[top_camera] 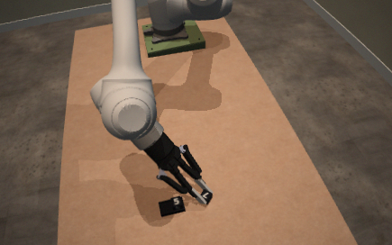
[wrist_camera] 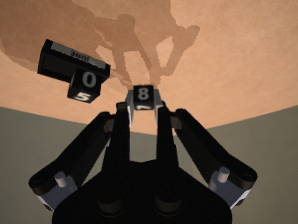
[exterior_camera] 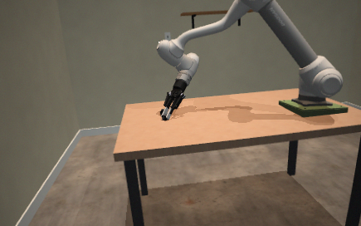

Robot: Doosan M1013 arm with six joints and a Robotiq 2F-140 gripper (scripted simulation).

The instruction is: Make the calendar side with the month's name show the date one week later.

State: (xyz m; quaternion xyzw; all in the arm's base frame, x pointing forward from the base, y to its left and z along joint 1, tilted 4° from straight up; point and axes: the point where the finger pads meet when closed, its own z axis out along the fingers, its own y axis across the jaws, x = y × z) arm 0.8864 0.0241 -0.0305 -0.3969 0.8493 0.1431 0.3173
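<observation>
My hand is 10 mm short of the black cube, 10 mm to the right of it and 20 mm above it.
</observation>
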